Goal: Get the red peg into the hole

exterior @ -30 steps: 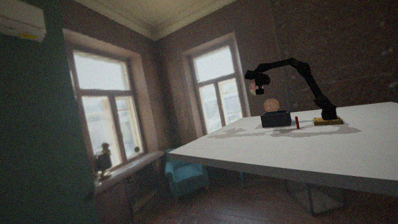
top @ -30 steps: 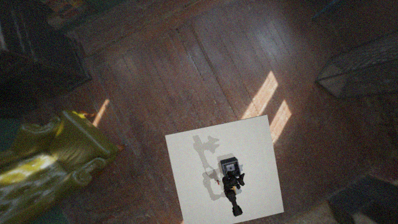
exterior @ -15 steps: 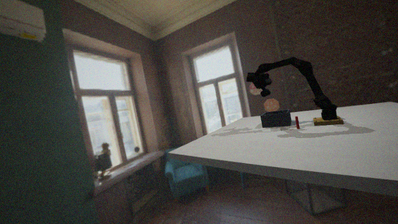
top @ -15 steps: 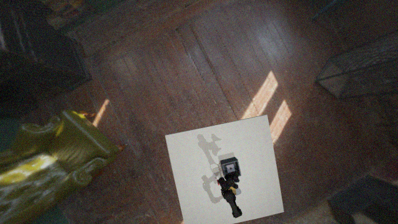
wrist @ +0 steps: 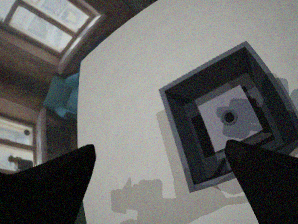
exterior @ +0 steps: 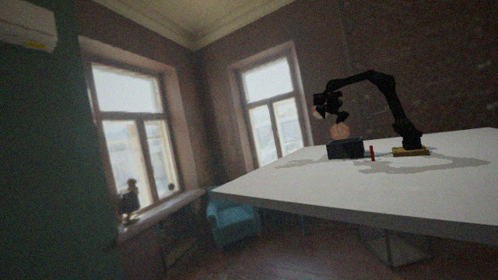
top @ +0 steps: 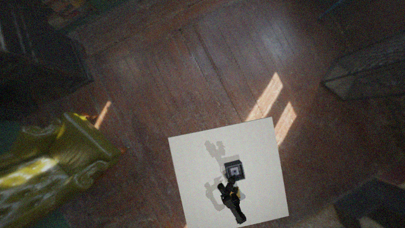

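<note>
Right now the red peg is 180 mm behind my gripper tip, 150 mm to the left of it and 200 mm below it. Round my gripper tip: grey plate: 50 mm behind, 50 mm to the right, 190 mm below; dark box: 50 mm behind, 50 mm to the right, 210 mm below.
</note>
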